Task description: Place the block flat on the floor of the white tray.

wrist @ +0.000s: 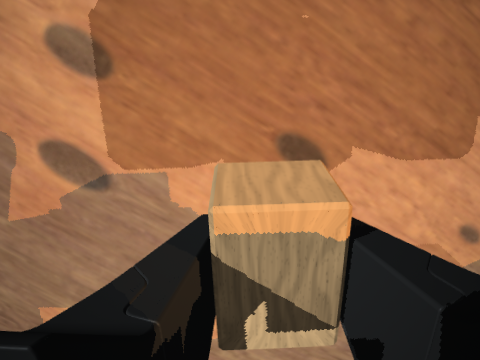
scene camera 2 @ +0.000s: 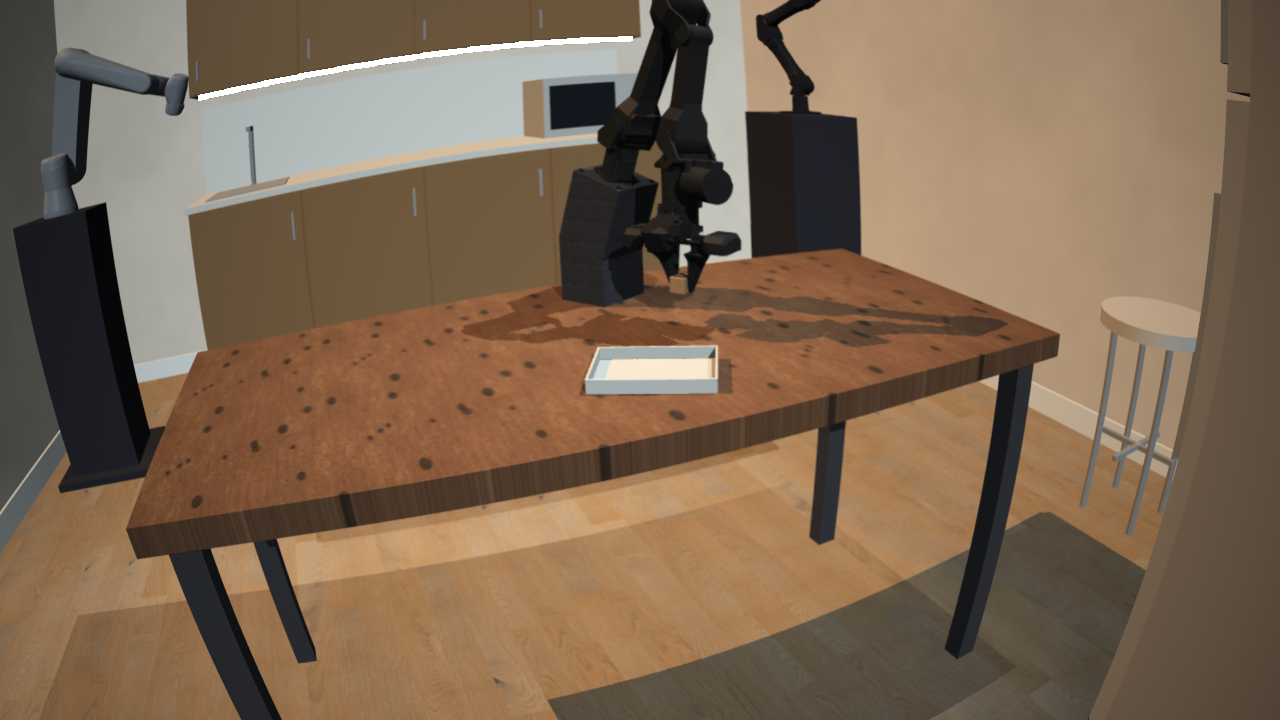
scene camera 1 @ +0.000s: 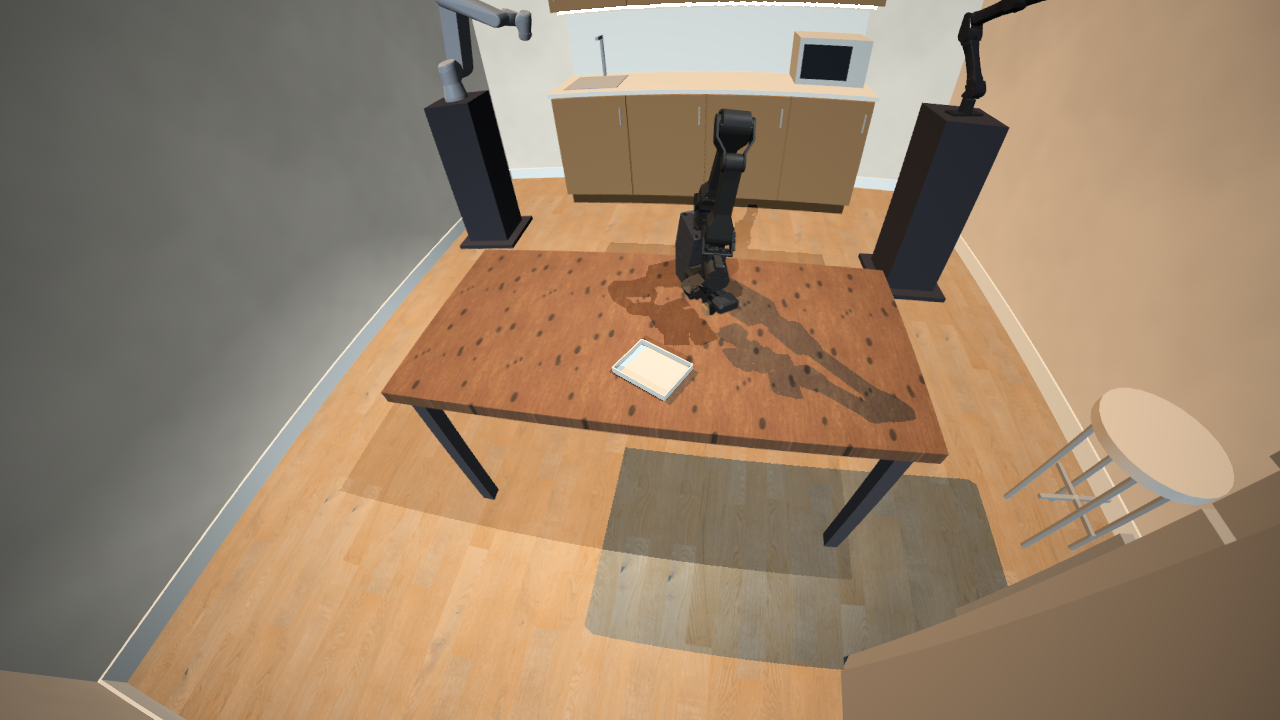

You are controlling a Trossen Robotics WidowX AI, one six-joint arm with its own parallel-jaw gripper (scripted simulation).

Scene:
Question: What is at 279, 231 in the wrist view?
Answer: A wooden block.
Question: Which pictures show my gripper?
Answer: The wrist view, scene camera 2 and scene camera 1: all of them.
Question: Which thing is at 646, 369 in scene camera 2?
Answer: A white tray.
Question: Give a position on a white tray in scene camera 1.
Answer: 657, 371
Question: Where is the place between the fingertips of my gripper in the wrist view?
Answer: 269, 228

